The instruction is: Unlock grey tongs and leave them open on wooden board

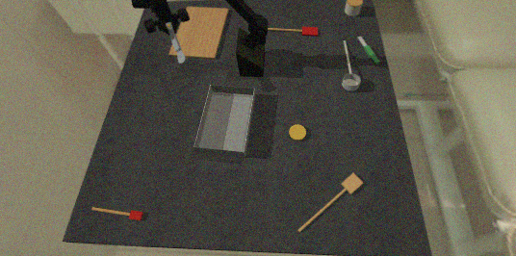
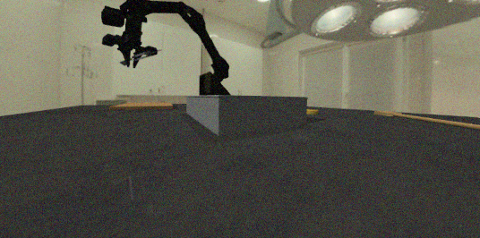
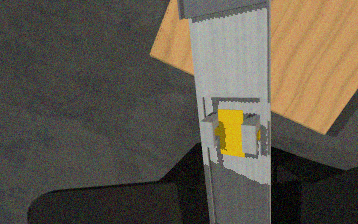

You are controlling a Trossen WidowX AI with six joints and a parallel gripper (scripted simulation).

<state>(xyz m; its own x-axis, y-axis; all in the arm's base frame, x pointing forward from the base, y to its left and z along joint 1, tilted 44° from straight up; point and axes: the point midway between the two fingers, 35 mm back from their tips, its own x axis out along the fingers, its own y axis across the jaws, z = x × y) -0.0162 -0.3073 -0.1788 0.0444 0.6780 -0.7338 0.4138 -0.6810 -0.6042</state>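
My gripper tip is now 20 mm past the yellow lock piece, 10 mm to the left of it and 40 mm below it. Also, from my gripper tip: wooden board (190 mm behind, 60 mm to the left, 160 mm below); grey roasting tin (360 mm ahead, 260 mm to the left, 140 mm below); yellow disc (410 mm ahead, 550 mm to the left, 160 mm below).
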